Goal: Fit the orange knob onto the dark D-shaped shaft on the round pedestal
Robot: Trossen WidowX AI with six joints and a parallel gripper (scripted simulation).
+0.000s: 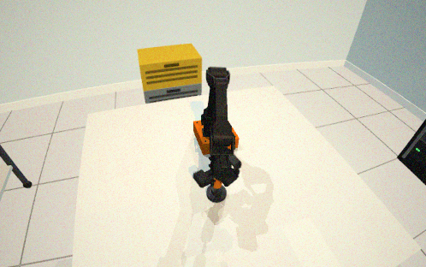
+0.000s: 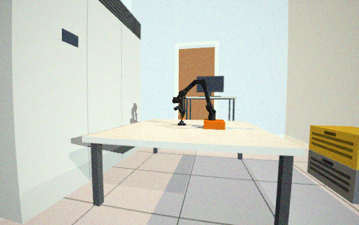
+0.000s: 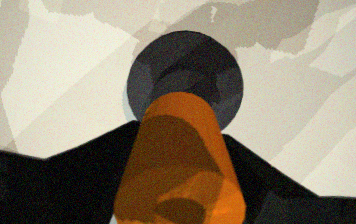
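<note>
The orange knob lies 2 cm above my gripper tip. The rest, counted from my gripper tip: round pedestal: 4 cm below, 1 cm ahead.
</note>
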